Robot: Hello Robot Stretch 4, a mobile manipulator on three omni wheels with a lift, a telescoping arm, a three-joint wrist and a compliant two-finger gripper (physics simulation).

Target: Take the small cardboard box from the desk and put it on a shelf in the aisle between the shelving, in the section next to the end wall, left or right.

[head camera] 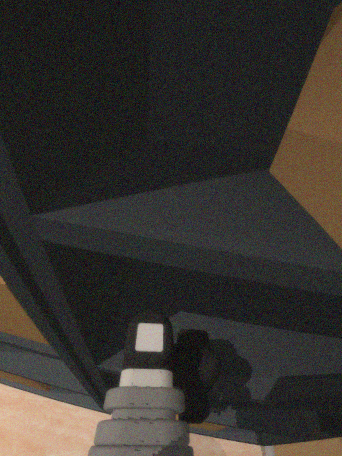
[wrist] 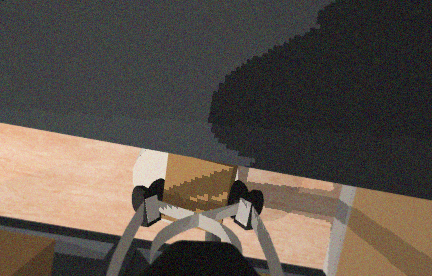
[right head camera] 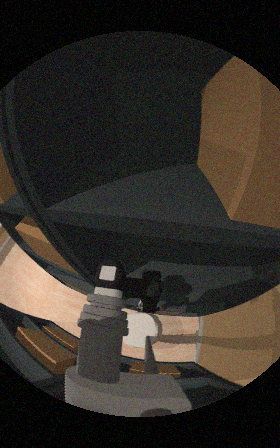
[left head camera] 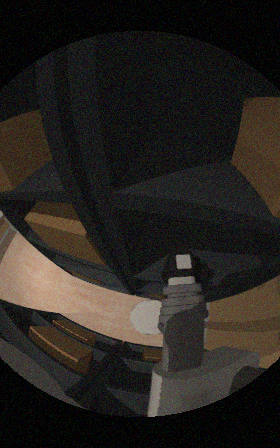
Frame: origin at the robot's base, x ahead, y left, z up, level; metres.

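Where they show: gripper, between the fingertips: [wrist: 198, 194]; robot's base, origin of its link: [right head camera: 138, 328] [left head camera: 148, 315].
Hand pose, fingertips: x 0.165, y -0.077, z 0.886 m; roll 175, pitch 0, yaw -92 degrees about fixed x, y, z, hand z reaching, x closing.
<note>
Things, the pixels of their top centre, and the offset from my fingertips. "pt": a spot on its surface instead. Level surfaces: height alone.
- small cardboard box, centre of its top: [wrist: 206, 187] dx +0.026, dy -0.009, dz +0.065 m
- dark grey lower shelf, height of its surface: dz +0.077 m
- large cardboard box, a spot on its surface: [right head camera: 227, 135] pt dx +0.133, dy -0.134, dz +0.649 m
- More shelving with boxes, a spot on its surface: [right head camera: 47, 347] pt dx -0.478, dy +0.682, dz -0.211 m
The small cardboard box [wrist: 200, 175] is between the fingertips of my gripper [wrist: 198, 194] in the wrist view; the gripper is shut on it. The box's far part is cut off by the front edge of a dark grey lower shelf [wrist: 100, 70] [head camera: 285, 352] [right head camera: 215, 275], so the box is at that edge and appears to be below the board's level. Any contact cannot be told. A dark shadow lies across this shelf. In the head views the wrist hides the box. An upper shelf [head camera: 210, 215] [left head camera: 190, 185] [right head camera: 150, 192] is above the lower one.
A large cardboard box [head camera: 317, 120] [left head camera: 260, 145] [right head camera: 227, 135] stands at the right on the upper shelf. A dark upright [head camera: 65, 295] is left of the wrist. The tan end wall [right head camera: 240, 310] [wrist: 395, 235] is at the right. More shelving with boxes [right head camera: 47, 347] stands opposite.
</note>
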